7 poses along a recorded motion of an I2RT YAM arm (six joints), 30 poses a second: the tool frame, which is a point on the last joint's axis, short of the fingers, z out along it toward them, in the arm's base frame.
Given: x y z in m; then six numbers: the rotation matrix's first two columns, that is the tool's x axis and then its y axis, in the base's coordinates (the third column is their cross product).
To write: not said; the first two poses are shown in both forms.
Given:
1: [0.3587, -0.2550, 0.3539, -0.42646, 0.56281, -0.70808, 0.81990, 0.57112, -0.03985]
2: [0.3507, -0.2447, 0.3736, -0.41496, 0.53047, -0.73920, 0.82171, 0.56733, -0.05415]
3: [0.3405, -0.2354, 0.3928, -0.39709, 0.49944, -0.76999, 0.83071, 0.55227, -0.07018]
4: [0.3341, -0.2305, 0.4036, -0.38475, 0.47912, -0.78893, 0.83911, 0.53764, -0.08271]
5: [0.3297, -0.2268, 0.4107, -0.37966, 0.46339, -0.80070, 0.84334, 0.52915, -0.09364]
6: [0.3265, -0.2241, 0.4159, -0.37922, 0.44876, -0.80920, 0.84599, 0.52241, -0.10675]
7: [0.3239, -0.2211, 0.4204, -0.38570, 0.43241, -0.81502, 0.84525, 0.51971, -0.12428]
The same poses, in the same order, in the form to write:
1: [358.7, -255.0, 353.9, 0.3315, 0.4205, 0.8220, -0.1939]
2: [350.7, -244.7, 373.6, 0.3468, 0.4150, 0.8145, -0.2100]
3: [340.5, -235.4, 392.8, 0.3609, 0.4138, 0.8037, -0.2295]
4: [334.1, -230.5, 403.6, 0.3688, 0.4143, 0.7955, -0.2440]
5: [329.7, -226.8, 410.7, 0.3734, 0.4132, 0.7907, -0.2544]
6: [326.5, -224.1, 415.9, 0.3760, 0.4111, 0.7873, -0.2641]
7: [323.9, -221.1, 420.4, 0.3768, 0.4064, 0.7860, -0.2739]
